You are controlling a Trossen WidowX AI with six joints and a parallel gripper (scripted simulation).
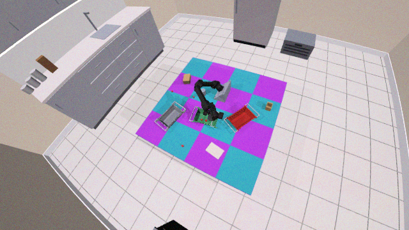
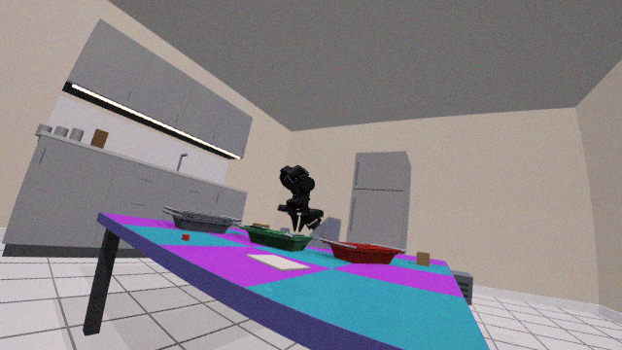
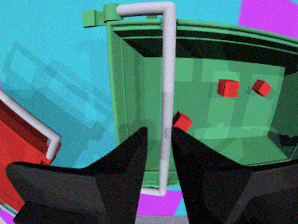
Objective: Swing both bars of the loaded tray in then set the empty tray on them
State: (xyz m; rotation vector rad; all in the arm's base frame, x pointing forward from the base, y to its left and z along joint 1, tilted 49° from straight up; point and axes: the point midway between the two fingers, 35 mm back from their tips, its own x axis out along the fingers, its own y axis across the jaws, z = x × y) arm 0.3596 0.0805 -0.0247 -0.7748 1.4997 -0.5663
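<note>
Now: the red tray 250 mm to the left of my gripper tip, 120 mm behind it and 30 mm below it. The rest, counted from my gripper tip: white flat plate 280 mm ahead, 130 mm to the left, 70 mm below.
</note>
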